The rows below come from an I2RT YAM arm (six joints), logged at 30 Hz.
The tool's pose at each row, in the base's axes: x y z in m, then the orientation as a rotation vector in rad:
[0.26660 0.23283 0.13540 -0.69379 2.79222 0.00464]
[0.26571 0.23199 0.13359 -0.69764 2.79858 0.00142]
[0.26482 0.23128 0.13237 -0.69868 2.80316 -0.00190]
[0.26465 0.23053 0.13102 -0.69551 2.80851 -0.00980]
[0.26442 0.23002 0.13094 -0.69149 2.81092 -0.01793]
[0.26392 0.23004 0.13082 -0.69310 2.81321 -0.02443]
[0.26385 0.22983 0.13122 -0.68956 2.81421 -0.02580]
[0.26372 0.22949 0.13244 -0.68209 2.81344 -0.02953]
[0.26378 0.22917 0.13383 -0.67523 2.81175 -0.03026]
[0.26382 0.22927 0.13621 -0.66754 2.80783 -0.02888]
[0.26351 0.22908 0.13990 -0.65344 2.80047 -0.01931]
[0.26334 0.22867 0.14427 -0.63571 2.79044 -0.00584]
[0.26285 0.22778 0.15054 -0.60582 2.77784 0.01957]
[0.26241 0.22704 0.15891 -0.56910 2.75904 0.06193]
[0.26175 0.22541 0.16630 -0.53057 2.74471 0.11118]
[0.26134 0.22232 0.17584 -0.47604 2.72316 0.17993]
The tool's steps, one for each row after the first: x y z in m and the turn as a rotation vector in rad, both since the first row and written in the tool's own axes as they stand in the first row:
[0.00160 -0.00023 0.00147 0.00023 0.00737 -0.00178]
[0.00300 -0.00037 0.00237 0.00130 0.01248 -0.00201]
[0.00383 -0.00088 0.00358 0.00583 0.01818 0.00025]
[0.00428 -0.00122 0.00357 0.01124 0.02097 0.00257]
[0.00473 -0.00096 0.00356 0.01479 0.02459 0.00130]
[0.00478 -0.00114 0.00314 0.01598 0.02502 0.00367]
[0.00474 -0.00146 0.00191 0.01968 0.02337 0.00813]
[0.00448 -0.00185 0.00056 0.02151 0.02047 0.01232]
[0.00380 -0.00192 -0.00172 0.02256 0.01493 0.01690]
[0.00321 -0.00217 -0.00537 0.01986 0.00344 0.02594]
[0.00243 -0.00272 -0.00966 0.01560 -0.01189 0.03739]
[0.00166 -0.00365 -0.01590 0.00549 -0.03381 0.05781]
[0.00024 -0.00461 -0.02413 -0.01415 -0.06508 0.08372]
[-0.00033 -0.00619 -0.03154 -0.03976 -0.09250 0.11248]
[-0.00098 -0.00931 -0.04106 -0.07617 -0.13061 0.15346]

